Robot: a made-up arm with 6 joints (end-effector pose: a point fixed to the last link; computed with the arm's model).
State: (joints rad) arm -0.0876 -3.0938 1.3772 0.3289 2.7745 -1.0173
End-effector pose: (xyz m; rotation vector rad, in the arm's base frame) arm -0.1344 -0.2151 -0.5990 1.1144 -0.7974 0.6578
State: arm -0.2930 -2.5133 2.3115 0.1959 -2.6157 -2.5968
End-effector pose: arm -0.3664 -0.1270 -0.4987 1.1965 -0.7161 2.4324
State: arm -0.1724 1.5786 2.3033 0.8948 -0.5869 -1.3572
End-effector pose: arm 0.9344 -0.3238 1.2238 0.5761 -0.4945 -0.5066
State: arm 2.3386 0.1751 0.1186 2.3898 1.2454 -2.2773
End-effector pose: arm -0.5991 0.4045 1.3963 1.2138 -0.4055 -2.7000
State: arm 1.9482 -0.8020 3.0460 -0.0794 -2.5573 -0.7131
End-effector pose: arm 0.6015 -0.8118 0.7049 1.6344 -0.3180 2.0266
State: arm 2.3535 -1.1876 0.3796 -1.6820 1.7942 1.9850
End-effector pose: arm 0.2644 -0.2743 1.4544 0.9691 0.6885 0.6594
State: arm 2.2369 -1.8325 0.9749 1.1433 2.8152 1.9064
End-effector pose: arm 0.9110 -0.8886 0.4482 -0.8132 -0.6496 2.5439
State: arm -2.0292 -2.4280 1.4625 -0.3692 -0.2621 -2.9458
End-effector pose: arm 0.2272 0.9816 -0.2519 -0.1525 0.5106 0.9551
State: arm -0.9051 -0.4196 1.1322 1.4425 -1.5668 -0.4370
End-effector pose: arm -0.3999 0.3920 1.8603 0.2033 -0.4899 -2.3052
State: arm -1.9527 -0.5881 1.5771 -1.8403 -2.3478 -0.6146
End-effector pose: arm 0.3064 0.5064 1.7911 0.0649 0.7931 -0.5902
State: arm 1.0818 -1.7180 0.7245 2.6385 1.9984 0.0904
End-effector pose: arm -0.7502 -0.9507 0.8155 2.1492 1.9596 0.8818
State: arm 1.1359 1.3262 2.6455 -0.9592 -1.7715 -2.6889
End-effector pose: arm 0.4909 0.8274 1.3882 1.2470 2.4320 0.0617
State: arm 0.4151 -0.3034 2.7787 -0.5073 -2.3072 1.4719
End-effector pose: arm -0.7016 -0.5123 1.4369 -1.6243 -1.1791 -0.1334
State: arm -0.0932 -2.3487 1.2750 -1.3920 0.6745 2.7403
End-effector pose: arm -1.1251 0.0488 0.0816 -1.1833 2.3569 1.5286
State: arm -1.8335 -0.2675 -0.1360 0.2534 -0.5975 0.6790
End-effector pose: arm -0.3634 -0.3406 1.3993 -0.1888 1.1424 -1.5827
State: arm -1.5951 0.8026 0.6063 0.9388 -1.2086 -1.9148
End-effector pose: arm -0.1999 -1.0735 1.1391 1.0179 -0.3874 -2.7923
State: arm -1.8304 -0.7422 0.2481 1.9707 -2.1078 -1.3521
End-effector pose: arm 0.1264 0.3300 1.7613 0.1548 0.9970 2.0120
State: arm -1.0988 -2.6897 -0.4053 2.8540 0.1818 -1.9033
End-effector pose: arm -0.1632 0.8105 0.5040 -1.7595 -1.5266 -1.5829
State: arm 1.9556 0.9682 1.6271 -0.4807 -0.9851 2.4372
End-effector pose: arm -0.2080 1.1075 1.3338 -1.1277 -2.2524 1.5298
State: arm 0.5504 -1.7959 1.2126 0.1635 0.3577 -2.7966
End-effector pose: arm -0.9749 -0.8577 0.5032 0.1131 0.7297 -2.5068
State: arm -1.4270 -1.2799 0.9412 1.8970 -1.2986 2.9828
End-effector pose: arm -0.1433 1.2527 1.1907 -0.3712 -2.7733 1.1174
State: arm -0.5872 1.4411 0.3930 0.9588 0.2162 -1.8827
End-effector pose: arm 0.8426 -0.7113 0.2728 1.2062 0.6361 -0.7754
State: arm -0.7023 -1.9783 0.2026 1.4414 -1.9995 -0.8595
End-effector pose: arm -0.9473 0.7076 0.7485 1.2199 -1.2795 -1.6894
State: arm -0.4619 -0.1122 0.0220 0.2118 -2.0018 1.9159
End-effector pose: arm 0.3628 -0.4553 1.3671 -0.9412 1.5952 1.2894
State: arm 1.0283 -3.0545 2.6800 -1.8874 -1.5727 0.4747
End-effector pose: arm 0.1008 0.3972 -0.5140 0.9828 1.8986 1.9064
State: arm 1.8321 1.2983 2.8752 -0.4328 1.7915 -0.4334
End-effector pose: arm 0.0606 0.7170 1.4393 -2.3743 1.1859 0.0236
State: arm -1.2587 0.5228 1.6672 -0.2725 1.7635 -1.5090
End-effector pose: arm -0.0462 -0.5985 1.7367 -0.7640 -1.8030 1.3386
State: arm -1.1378 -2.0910 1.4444 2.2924 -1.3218 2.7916
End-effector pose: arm -0.3533 1.0734 -0.1450 0.5959 1.2282 -2.0124
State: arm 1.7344 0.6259 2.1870 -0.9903 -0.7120 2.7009
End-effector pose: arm 0.0474 0.5579 1.8328 -0.2406 -2.2048 0.2848
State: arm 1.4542 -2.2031 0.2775 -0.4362 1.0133 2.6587
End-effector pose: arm 0.1216 -0.9790 0.6839 0.8948 -0.3158 -1.3337
